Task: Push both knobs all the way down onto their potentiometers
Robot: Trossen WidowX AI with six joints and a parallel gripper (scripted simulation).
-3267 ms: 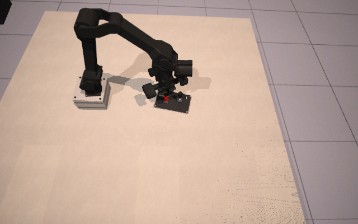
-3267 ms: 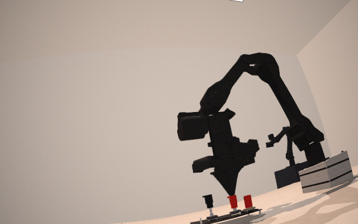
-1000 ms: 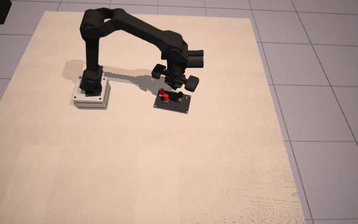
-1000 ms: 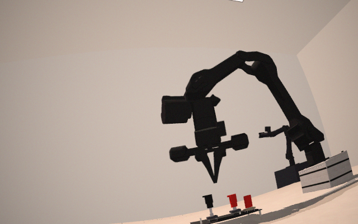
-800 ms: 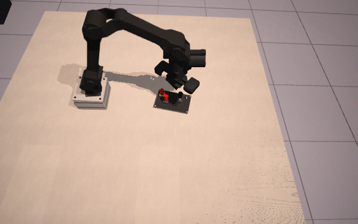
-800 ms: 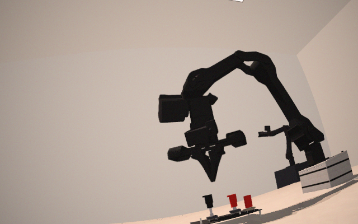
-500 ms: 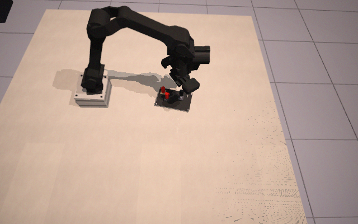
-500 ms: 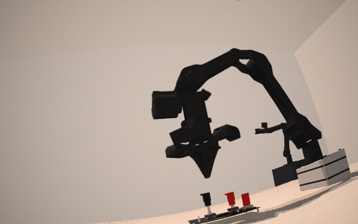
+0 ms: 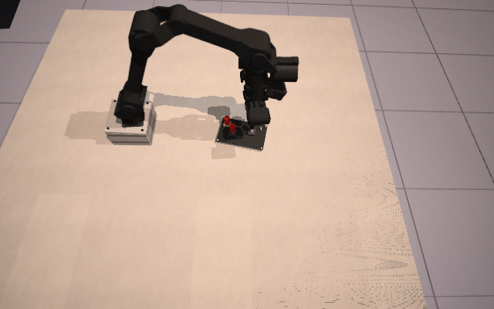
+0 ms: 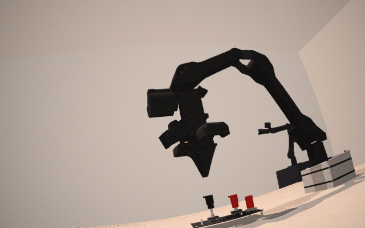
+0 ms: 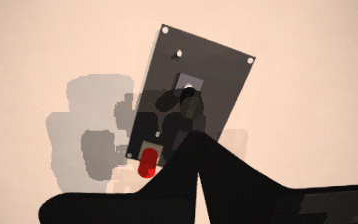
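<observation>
My gripper tip is 6 cm above the black knob. Also, from my gripper tip: red knob: 6 cm behind, 7 cm below.
</observation>
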